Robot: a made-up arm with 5 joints. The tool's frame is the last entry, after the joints.
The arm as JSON. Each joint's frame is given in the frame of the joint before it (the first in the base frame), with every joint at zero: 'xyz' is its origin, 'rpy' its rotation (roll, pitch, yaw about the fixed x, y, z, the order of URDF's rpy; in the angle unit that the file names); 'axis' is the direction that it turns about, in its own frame. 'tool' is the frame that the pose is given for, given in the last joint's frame.
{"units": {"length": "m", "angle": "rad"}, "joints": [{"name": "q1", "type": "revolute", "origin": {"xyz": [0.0, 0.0, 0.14], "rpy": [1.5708, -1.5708, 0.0]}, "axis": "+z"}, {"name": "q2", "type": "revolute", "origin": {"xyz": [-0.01, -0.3, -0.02], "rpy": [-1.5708, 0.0, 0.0]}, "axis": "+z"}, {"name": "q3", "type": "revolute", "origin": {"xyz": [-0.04, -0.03, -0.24], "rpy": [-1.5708, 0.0, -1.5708]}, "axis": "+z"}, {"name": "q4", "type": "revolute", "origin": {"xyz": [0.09, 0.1, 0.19], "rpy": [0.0, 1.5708, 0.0]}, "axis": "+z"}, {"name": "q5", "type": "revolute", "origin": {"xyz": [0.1, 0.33, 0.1], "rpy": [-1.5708, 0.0, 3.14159]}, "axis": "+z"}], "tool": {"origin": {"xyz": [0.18, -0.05, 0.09], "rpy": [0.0, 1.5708, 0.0]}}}
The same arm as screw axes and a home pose.
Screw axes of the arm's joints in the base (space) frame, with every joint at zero. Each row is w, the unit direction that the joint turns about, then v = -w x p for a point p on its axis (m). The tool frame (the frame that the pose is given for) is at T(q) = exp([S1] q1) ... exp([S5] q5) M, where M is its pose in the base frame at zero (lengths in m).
S1 = (0, -1, 0, 0.14, 0, 0)
S2 = (-1, 0, 0, 0, -0.13, 0.02)
S3 = (0, 0, 1, -0.01, -0.54, 0)
S4 = (0, -1, 0, 0.28, 0, -0.64)
S5 = (-1, 0, 0, 0, -0.18, -0.2)
M: xyz 0.88 -0.25 0.36 (m) quaternion w x y z 1 0.000004 0.000003 -0.000002

